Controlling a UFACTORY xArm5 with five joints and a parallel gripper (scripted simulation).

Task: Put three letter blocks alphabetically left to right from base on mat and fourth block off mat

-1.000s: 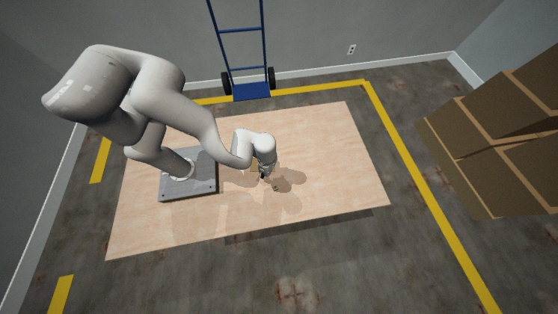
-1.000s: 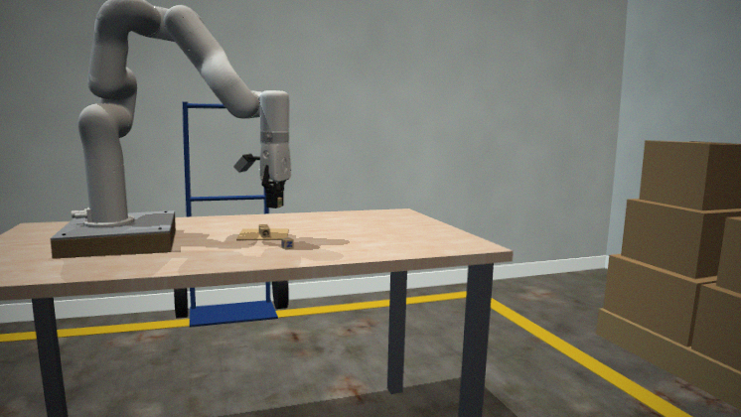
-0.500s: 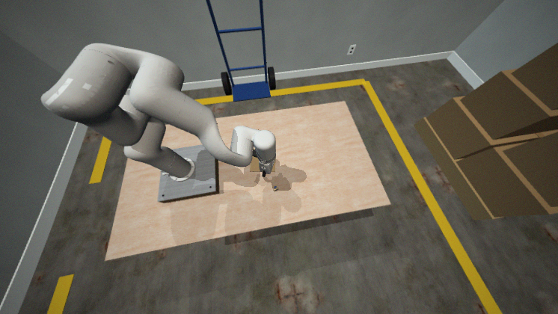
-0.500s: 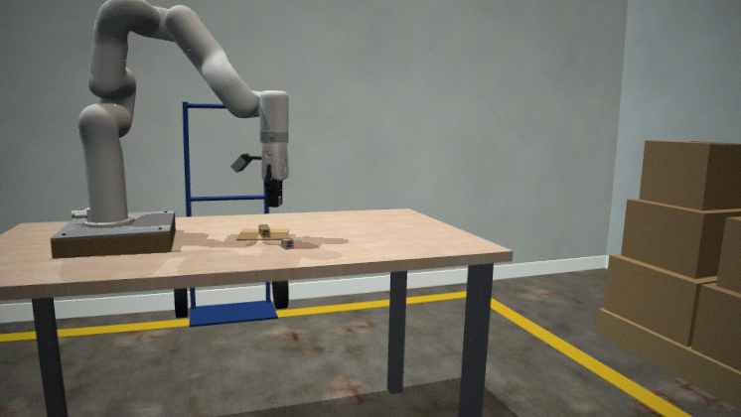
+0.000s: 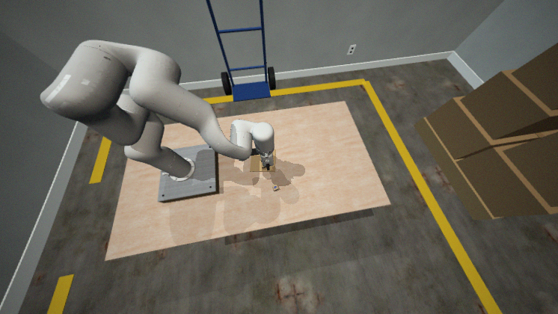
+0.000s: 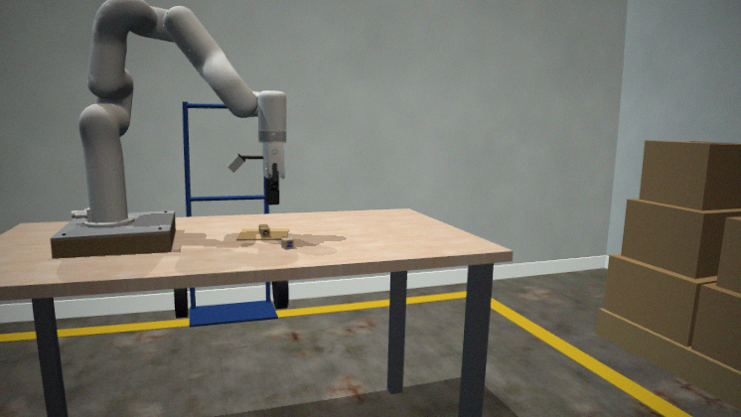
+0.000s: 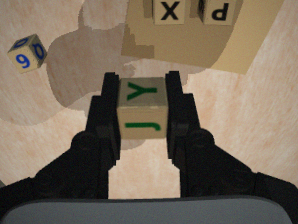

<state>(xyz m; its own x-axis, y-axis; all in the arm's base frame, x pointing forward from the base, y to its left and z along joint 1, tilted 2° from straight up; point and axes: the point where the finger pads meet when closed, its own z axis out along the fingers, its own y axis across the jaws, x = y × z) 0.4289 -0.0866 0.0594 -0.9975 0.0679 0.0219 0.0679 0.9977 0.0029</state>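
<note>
Right now the tan mat is 120 mm below my hand, 60 mm to the left of it and 10 mm behind it. Also, from my hand: block: 110 mm below, 30 mm to the left, 20 mm behind.
</note>
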